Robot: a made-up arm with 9 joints.
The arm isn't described. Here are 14 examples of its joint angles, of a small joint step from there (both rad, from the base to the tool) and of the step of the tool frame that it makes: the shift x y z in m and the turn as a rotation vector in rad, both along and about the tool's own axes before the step.
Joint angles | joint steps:
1: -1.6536 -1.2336 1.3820 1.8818 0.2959 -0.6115 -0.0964 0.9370 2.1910 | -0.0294 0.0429 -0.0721 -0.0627 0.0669 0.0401 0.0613 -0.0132 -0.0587
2: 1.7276 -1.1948 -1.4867 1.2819 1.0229 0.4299 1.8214 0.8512 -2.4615 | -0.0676 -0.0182 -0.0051 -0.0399 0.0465 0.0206 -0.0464 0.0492 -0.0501
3: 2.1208 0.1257 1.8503 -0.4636 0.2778 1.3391 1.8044 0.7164 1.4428 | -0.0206 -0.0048 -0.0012 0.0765 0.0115 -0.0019 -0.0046 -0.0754 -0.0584
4: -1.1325 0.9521 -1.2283 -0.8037 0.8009 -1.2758 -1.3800 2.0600 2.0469 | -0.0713 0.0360 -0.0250 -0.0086 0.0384 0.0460 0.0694 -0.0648 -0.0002
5: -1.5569 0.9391 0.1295 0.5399 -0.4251 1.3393 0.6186 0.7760 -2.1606 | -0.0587 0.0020 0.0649 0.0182 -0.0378 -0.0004 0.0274 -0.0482 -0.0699
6: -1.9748 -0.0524 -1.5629 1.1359 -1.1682 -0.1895 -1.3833 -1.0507 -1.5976 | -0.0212 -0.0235 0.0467 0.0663 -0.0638 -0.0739 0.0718 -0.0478 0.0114
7: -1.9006 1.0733 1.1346 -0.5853 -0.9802 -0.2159 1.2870 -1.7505 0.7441 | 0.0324 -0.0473 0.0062 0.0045 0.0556 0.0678 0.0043 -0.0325 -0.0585
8: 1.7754 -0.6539 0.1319 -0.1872 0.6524 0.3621 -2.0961 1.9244 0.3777 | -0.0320 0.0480 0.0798 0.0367 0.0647 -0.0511 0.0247 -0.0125 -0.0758
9: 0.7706 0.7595 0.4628 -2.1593 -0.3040 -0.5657 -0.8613 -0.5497 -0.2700 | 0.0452 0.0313 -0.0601 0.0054 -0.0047 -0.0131 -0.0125 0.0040 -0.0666
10: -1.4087 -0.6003 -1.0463 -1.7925 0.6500 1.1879 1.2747 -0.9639 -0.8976 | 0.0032 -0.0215 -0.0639 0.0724 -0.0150 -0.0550 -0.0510 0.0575 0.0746
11: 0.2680 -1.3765 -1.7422 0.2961 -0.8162 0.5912 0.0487 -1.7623 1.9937 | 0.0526 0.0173 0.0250 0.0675 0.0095 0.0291 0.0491 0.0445 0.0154
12: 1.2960 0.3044 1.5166 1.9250 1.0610 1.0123 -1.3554 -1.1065 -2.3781 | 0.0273 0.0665 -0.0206 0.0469 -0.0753 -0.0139 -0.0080 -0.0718 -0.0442
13: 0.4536 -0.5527 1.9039 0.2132 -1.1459 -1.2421 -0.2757 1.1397 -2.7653 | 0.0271 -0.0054 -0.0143 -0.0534 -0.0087 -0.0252 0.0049 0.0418 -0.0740
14: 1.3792 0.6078 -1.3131 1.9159 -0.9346 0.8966 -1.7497 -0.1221 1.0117 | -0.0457 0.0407 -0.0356 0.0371 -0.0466 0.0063 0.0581 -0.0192 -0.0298
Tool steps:
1: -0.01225 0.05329 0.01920 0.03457 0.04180 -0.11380
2: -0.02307 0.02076 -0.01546 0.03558 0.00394 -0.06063
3: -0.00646 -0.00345 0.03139 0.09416 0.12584 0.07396
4: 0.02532 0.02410 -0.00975 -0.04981 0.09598 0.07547
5: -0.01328 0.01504 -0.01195 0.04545 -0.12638 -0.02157
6: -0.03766 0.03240 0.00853 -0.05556 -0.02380 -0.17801
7: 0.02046 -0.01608 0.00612 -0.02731 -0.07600 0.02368
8: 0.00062 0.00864 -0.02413 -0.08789 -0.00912 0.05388
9: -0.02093 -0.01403 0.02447 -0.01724 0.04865 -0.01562
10: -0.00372 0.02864 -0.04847 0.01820 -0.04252 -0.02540
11: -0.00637 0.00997 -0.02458 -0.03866 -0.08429 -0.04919
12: 0.00033 0.01417 -0.00687 0.03712 -0.05737 -0.01506
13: 0.02504 0.00941 -0.03623 0.14990 0.01334 0.05514
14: -0.01137 -0.01124 0.00909 0.10392 0.05790 0.10330
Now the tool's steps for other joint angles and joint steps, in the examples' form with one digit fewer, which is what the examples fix.
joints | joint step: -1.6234 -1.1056 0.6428 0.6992 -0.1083 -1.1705 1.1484 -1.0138 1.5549 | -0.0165 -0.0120 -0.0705 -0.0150 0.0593 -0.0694 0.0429 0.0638 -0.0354
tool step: -0.0106 -0.0059 -0.0220 0.0263 -0.0410 0.0222
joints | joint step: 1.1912 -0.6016 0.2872 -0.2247 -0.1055 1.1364 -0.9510 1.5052 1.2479 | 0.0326 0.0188 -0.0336 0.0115 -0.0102 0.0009 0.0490 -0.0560 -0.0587
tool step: 0.0349 -0.0100 0.0145 0.1008 0.1452 -0.0090
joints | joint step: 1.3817 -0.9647 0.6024 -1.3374 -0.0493 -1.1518 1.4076 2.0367 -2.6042 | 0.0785 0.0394 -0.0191 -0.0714 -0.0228 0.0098 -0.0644 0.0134 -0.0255
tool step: -0.0293 -0.0224 0.0339 -0.0162 -0.0217 -0.0679
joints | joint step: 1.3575 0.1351 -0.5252 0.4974 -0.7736 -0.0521 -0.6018 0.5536 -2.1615 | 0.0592 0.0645 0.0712 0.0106 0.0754 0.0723 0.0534 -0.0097 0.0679
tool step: -0.0414 -0.0387 0.0406 -0.1413 0.1167 0.0052
